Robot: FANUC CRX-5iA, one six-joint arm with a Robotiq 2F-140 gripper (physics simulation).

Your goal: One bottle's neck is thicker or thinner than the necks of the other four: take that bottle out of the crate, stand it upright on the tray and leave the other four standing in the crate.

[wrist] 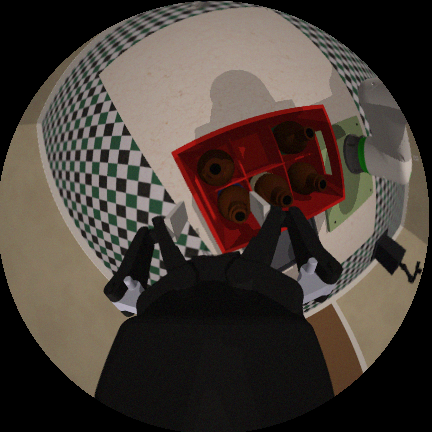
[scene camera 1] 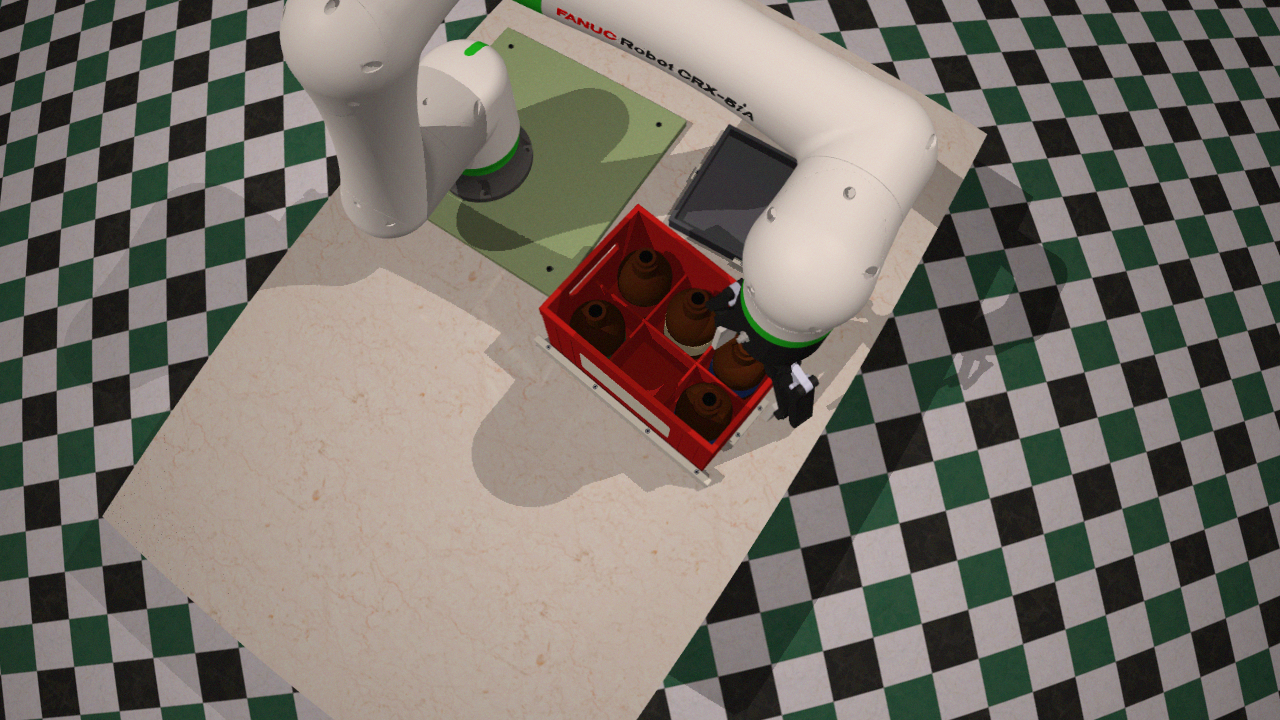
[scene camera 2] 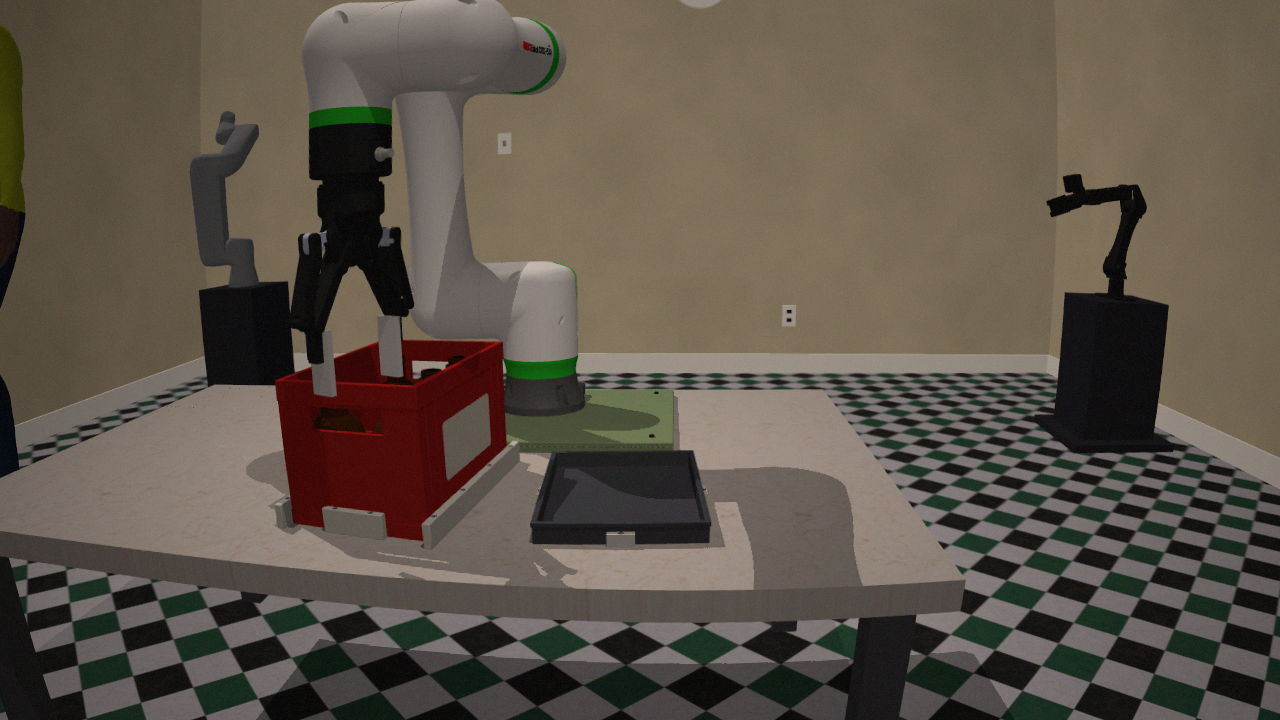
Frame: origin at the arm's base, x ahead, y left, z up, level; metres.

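Seen in the pictures: gripper, fingertip midpoint: (wrist: 217,204) (scene camera 1: 748,376); arm's base, link origin: (wrist: 353,153) (scene camera 1: 485,159) (scene camera 2: 542,406).
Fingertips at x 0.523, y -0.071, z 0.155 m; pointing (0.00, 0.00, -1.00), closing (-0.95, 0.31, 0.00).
Pixels of each thing's top centre, then the offset from my fingertips to it.
- red crate, top centre: (scene camera 1: 674,322) (scene camera 2: 396,359) (wrist: 282,173) 0.111 m back, 0.005 m right, 0.007 m up
- blue-labelled bottle, top centre: (scene camera 1: 748,344) (wrist: 239,216) 0.024 m back, 0.034 m left, 0.005 m down
- white-labelled bottle, top centre: (scene camera 2: 431,370) (scene camera 1: 698,298) (wrist: 286,199) 0.109 m back, 0.043 m left, 0.005 m down
- corner bottle, top centre: (scene camera 1: 709,399) (wrist: 214,168) 0.021 m back, 0.050 m right, 0.005 m down
- dark tray, top centre: (scene camera 2: 621,482) (scene camera 1: 774,208) (wrist: 287,248) 0.127 m back, 0.273 m left, 0.142 m down
The red crate (scene camera 1: 565,340) (scene camera 2: 366,474) (wrist: 255,125) holds five upright brown bottles and one empty compartment. A blue-labelled bottle (scene camera 1: 736,367) (wrist: 233,204) stands beside a white-labelled bottle (scene camera 1: 689,320) (wrist: 272,190). The others are a corner bottle (scene camera 1: 704,410) (wrist: 215,167) and two bottles at the end by the robot base. I cannot tell for certain which neck differs. My gripper (scene camera 1: 751,376) (scene camera 2: 358,383) (wrist: 217,204) is open, pointing down at rim height. One pad is outside the crate's short wall, the other inside near the white-labelled bottle. The dark tray (scene camera 1: 729,192) (scene camera 2: 572,532) bears no bottle.
The tray lies beside the crate, with the arm covering part of it in scene camera 1. Pale low stops (scene camera 2: 469,492) edge the crate. The green base plate (scene camera 1: 572,197) (scene camera 2: 626,416) carries the robot. The crate's walls and dividers rise around the bottles.
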